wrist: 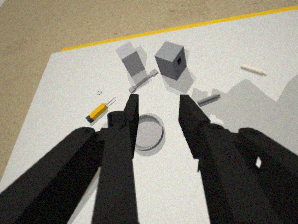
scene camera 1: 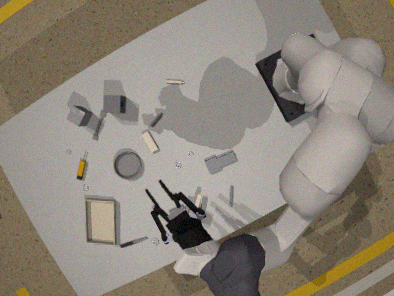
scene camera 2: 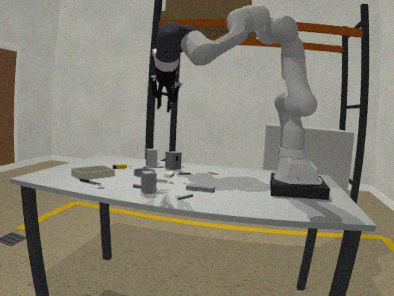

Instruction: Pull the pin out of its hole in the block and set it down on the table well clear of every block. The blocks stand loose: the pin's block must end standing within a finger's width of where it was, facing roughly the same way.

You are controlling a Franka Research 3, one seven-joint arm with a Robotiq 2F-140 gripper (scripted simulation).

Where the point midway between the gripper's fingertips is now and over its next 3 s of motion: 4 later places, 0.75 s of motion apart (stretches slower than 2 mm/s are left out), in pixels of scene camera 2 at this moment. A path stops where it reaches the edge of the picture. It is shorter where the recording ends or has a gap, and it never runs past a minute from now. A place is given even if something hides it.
My gripper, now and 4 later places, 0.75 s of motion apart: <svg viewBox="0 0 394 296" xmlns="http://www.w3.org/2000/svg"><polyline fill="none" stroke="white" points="163,108 167,136 164,157 161,158 162,160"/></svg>
